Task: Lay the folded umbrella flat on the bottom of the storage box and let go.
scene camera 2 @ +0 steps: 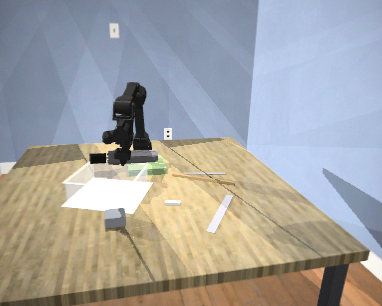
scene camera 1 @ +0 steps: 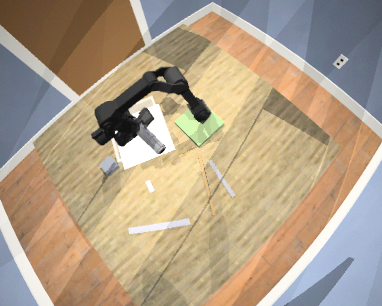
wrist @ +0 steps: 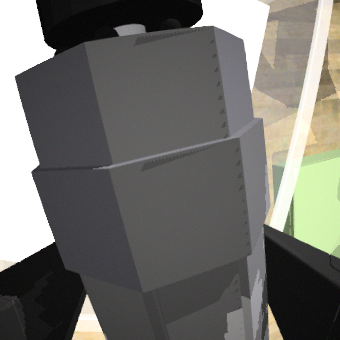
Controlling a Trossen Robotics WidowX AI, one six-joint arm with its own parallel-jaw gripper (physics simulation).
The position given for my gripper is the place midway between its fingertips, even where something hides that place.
Observation:
My gripper [wrist: 172, 233] carries a folded umbrella [wrist: 152, 175]; nothing else touches it. On the table rests a storage box [scene camera 2: 101, 185].
The storage box is seen too in scene camera 1 [scene camera 1: 137, 149] and in the wrist view [wrist: 284, 53].

